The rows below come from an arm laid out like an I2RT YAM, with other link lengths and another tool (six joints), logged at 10 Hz.
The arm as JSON. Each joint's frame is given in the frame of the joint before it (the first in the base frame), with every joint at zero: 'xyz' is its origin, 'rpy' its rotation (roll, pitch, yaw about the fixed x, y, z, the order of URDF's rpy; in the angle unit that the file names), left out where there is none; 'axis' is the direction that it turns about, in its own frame. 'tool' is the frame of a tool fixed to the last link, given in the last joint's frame.
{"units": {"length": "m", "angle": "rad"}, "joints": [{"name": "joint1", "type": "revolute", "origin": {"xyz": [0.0, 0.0, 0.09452]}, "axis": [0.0, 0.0, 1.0]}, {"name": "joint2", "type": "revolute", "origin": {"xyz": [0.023, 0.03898, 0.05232]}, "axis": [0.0, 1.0, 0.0]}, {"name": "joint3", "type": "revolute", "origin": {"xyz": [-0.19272, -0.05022, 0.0]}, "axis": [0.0, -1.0, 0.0]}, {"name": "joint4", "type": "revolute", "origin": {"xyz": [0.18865, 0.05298, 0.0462]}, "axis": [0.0, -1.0, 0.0]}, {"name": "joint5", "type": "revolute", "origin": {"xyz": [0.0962, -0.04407, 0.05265]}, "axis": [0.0, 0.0, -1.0]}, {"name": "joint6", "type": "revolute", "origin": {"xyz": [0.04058, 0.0, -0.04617]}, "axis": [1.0, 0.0, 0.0]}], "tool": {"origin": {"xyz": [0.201, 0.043, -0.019], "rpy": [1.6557, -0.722, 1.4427]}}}
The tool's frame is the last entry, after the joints.
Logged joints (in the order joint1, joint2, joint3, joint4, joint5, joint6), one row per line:
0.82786, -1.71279, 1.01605, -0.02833, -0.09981, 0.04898
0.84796, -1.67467, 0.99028, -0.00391, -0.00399, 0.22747
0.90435, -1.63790, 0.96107, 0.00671, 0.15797, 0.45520
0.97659, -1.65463, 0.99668, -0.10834, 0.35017, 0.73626
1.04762, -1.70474, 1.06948, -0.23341, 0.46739, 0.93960
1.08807, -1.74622, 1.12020, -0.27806, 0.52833, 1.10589
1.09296, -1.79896, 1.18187, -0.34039, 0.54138, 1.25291
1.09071, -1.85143, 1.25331, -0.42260, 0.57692, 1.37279
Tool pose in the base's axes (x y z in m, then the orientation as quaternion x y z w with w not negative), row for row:
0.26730, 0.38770, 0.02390, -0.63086, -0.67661, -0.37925, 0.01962
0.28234, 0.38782, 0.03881, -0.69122, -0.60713, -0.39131, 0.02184
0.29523, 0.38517, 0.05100, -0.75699, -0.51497, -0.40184, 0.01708
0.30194, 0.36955, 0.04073, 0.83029, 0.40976, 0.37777, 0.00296
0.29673, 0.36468, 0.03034, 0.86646, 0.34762, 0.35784, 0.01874
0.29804, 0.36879, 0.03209, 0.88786, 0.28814, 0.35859, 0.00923
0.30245, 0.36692, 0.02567, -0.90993, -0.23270, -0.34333, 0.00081
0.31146, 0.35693, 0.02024, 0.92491, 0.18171, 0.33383, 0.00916
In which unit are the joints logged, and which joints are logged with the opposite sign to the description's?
The joints are logged in radians. Opposite sign: joint2.
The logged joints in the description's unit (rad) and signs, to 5 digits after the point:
0.82786, 1.71279, 1.01605, -0.02833, -0.09981, 0.04898
0.84796, 1.67467, 0.99028, -0.00391, -0.00399, 0.22747
0.90435, 1.63790, 0.96107, 0.00671, 0.15797, 0.45520
0.97659, 1.65463, 0.99668, -0.10834, 0.35017, 0.73626
1.04762, 1.70474, 1.06948, -0.23341, 0.46739, 0.93960
1.08807, 1.74622, 1.12020, -0.27806, 0.52833, 1.10589
1.09296, 1.79896, 1.18187, -0.34039, 0.54138, 1.25291
1.09071, 1.85143, 1.25331, -0.42260, 0.57692, 1.37279

